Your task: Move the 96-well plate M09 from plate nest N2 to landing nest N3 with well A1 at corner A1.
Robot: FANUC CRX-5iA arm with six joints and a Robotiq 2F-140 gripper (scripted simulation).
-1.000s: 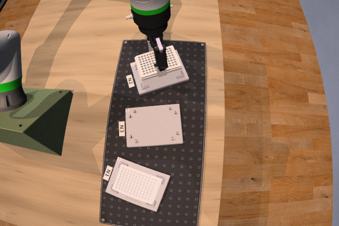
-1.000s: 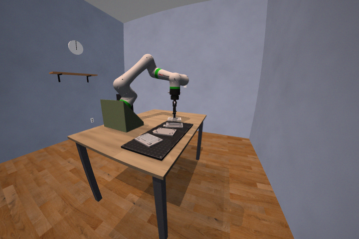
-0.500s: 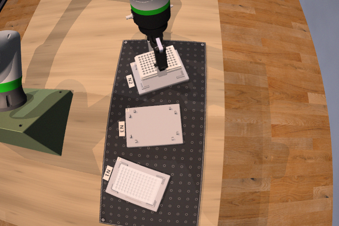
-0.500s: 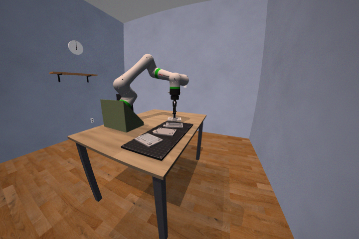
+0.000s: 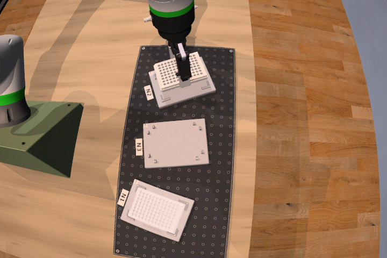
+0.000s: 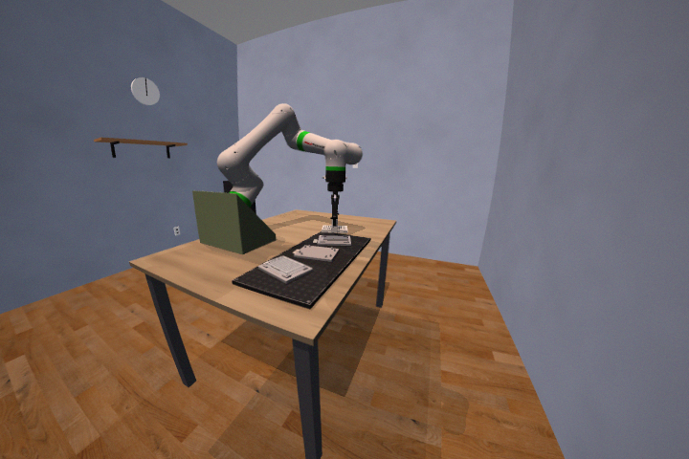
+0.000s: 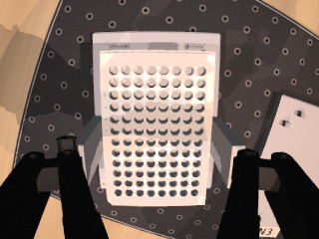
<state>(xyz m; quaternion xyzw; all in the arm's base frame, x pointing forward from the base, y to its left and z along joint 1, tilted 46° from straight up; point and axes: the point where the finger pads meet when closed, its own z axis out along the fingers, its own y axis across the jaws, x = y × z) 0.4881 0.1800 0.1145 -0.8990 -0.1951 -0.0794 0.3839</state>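
Now: the landing nest N3 1 cm ahead of my hand, 18 cm to the right of it and 8 cm below it. The rest, counted from my hand: A1 mark: 8 cm behind, 14 cm to the right, 8 cm below; nest N2: 8 cm below; N2 label: 9 cm behind, 4 cm to the right, 9 cm below.
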